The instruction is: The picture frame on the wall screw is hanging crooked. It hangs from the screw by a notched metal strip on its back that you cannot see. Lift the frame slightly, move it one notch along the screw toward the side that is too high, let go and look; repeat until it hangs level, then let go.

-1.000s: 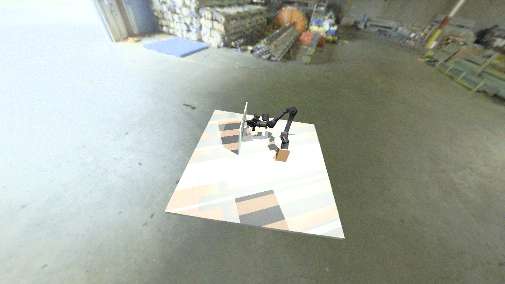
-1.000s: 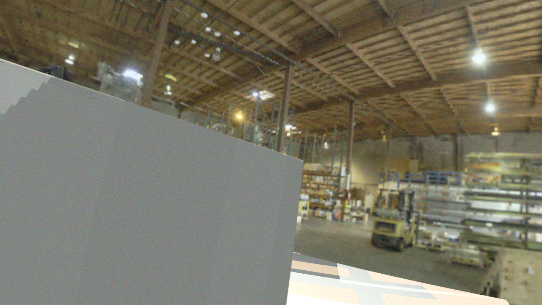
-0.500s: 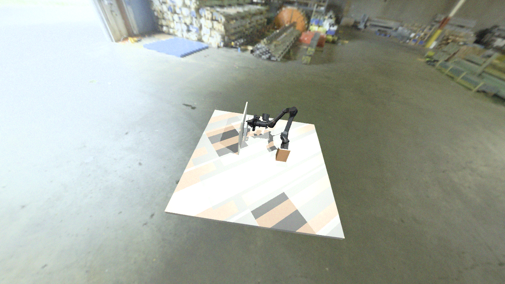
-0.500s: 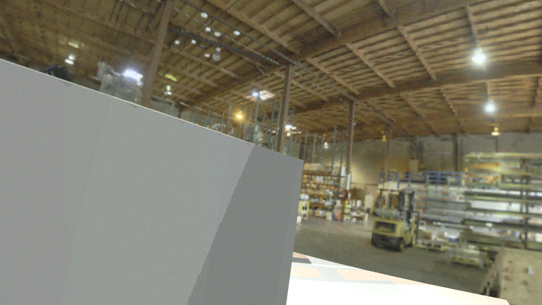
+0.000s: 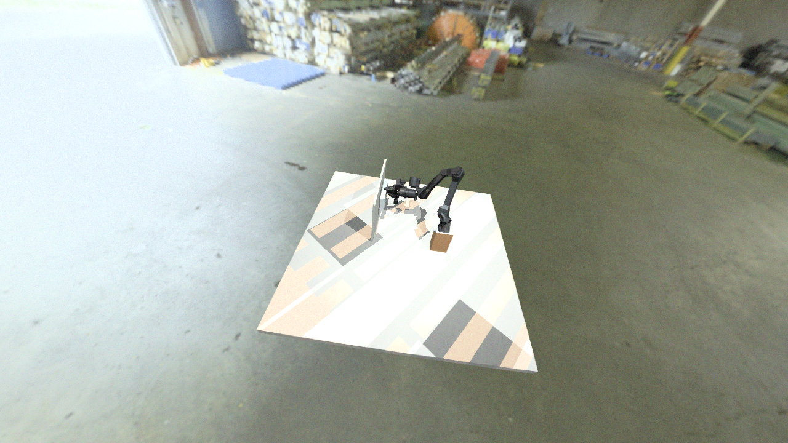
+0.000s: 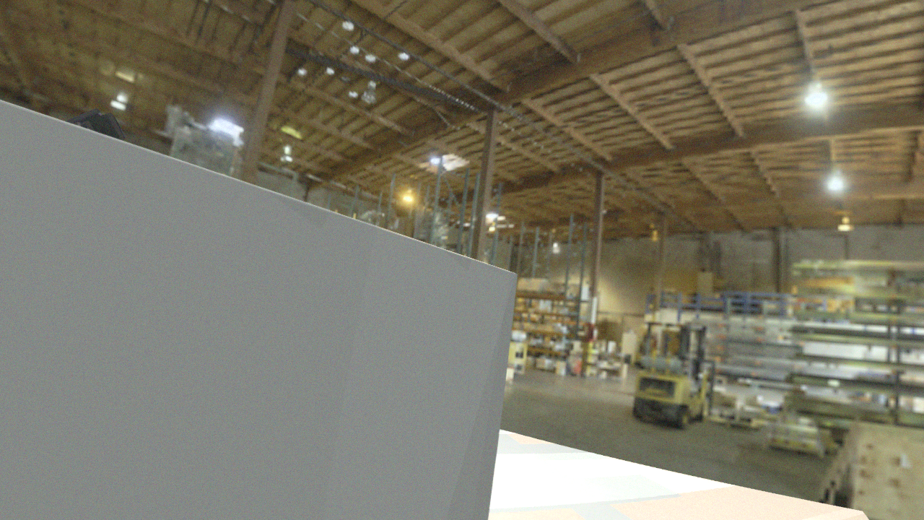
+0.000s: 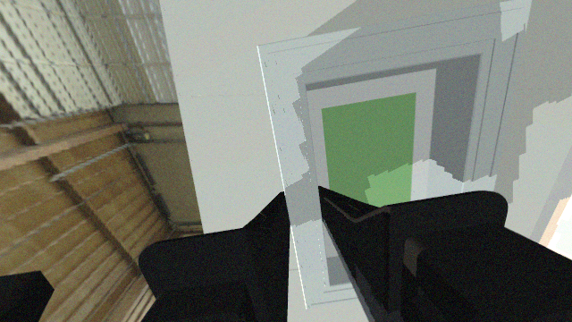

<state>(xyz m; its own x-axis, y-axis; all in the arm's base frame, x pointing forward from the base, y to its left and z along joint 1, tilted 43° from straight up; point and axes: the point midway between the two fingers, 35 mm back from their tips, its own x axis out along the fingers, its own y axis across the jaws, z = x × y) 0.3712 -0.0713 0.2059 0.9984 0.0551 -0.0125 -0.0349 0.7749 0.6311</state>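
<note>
Now: gripper tip 10 mm to the left of the picture frame and 50 mm above it. From my gripper tip the other things lie so: wall panel (20 mm ahead, 10 mm to the left, 70 mm below).
</note>
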